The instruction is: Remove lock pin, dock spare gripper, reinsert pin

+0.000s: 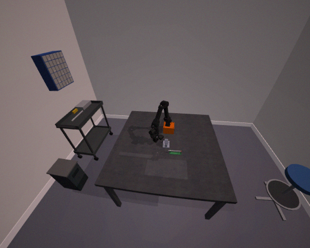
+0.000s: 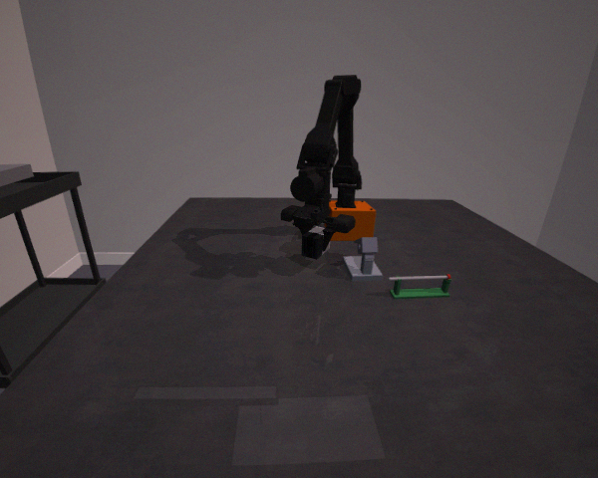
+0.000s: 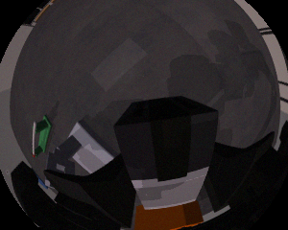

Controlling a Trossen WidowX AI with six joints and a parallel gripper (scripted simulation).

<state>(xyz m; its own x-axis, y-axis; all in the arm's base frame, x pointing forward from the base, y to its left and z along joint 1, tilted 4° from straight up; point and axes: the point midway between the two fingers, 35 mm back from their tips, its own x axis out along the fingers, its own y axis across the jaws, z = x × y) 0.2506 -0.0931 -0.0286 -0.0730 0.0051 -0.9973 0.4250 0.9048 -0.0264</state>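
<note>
Now: gripper tip 2 cm below the spare gripper, 1 cm to the right of it and 1 cm past it. From my gripper tip the other things lie so: grey mount 13 cm to the left, 2 cm ahead; green cradle 25 cm to the left, 11 cm ahead, 3 cm below.
</note>
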